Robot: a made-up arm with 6 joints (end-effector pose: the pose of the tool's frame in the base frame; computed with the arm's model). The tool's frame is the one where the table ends. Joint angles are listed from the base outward.
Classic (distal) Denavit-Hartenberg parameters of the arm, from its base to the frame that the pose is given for. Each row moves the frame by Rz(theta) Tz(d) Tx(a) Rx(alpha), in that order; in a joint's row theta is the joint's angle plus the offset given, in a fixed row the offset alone. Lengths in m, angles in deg.
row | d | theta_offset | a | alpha
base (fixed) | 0 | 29.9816 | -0.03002 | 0
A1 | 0.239 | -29.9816 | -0.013 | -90
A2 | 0 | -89.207 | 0.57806 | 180
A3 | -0.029 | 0.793 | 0.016 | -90
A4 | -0.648 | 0 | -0.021 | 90
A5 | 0.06 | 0 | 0.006 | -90
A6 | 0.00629 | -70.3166 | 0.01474 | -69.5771
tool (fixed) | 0.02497 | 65.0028 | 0 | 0
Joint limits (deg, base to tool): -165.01..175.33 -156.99..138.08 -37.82..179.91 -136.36..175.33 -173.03..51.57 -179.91..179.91
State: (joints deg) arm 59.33 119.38 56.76 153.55 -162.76 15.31
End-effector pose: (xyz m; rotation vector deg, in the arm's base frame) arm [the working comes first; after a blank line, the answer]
Working (the frame after each row of the table, in the pose's form):
after base (fixed): -0.0260 -0.0150 0.0000 0.00 0.00 29.98
after A1: -0.0326 -0.0262 0.2390 -81.13 -46.21 46.21
after A2: 0.2223 0.4037 -0.0515 64.48 63.93 22.85
after A3: 0.2046 0.4307 -0.0442 14.17 -24.87 58.16
after A4: 0.3732 0.6966 -0.6109 54.60 -93.86 -133.09
after A5: 0.3440 0.7477 -0.5979 -158.79 -49.61 -5.33
after A6: 0.3440 0.7635 -0.6004 94.40 79.18 70.12

0.3673 0.7656 -0.6091 144.26 18.96 101.01
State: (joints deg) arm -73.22 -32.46 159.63 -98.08 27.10 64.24
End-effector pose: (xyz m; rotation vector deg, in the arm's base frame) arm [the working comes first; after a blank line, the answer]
Working (the frame after each row of the table, in the pose's form):
after base (fixed): -0.0260 -0.0150 0.0000 0.00 0.00 29.98
after A1: -0.0298 -0.0026 0.2390 -76.41 56.77 -56.77
after A2: -0.1174 0.2880 0.7310 -11.95 -91.45 37.84
after A3: -0.0886 0.2932 0.7153 49.31 66.37 -60.99
after A4: -0.2515 0.9052 0.5767 -8.95 -18.92 -162.87
after A5: -0.2513 0.9156 0.6361 -50.14 93.32 -115.58
after A6: -0.2575 0.9019 0.6416 64.95 -152.74 48.18

-0.2550 0.8885 0.6207 26.75 160.43 -45.52
